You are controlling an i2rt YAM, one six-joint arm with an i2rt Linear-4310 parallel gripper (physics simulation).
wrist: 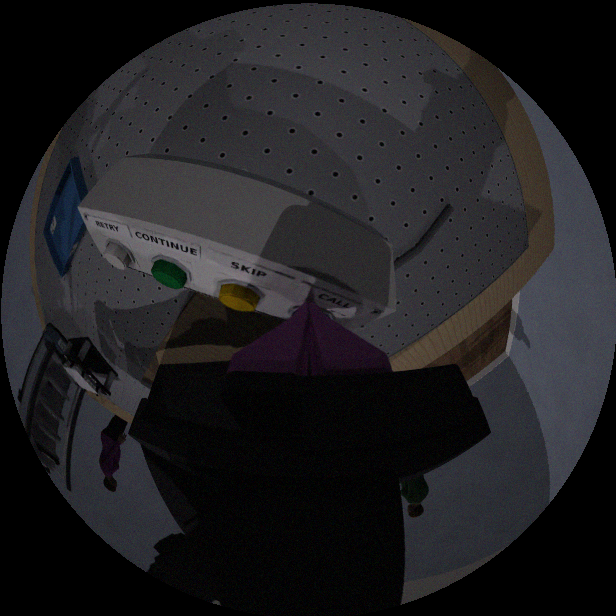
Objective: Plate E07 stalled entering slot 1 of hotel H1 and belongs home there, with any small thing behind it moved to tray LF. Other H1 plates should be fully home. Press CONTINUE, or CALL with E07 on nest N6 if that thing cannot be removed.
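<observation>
In the wrist view a grey button box (pixel 229 229) sits on the perforated bench. It carries a white RETRY button (pixel 117 252), a green CONTINUE button (pixel 168 274), a yellow SKIP button (pixel 238 297) and a CALL label (pixel 336 301). My gripper (pixel 310 321) has purple fingers closed to one point, empty, with the tip at the CALL end of the box and covering the CALL button. Whether the tip touches it I cannot tell. Plate E07 is not in view.
A blue tray (pixel 64 221) lies at the far left of the bench. A dark rack-like frame (pixel 48 396) stands at the lower left edge. The wooden bench edge (pixel 517 172) curves along the right side. My dark arm body fills the lower middle.
</observation>
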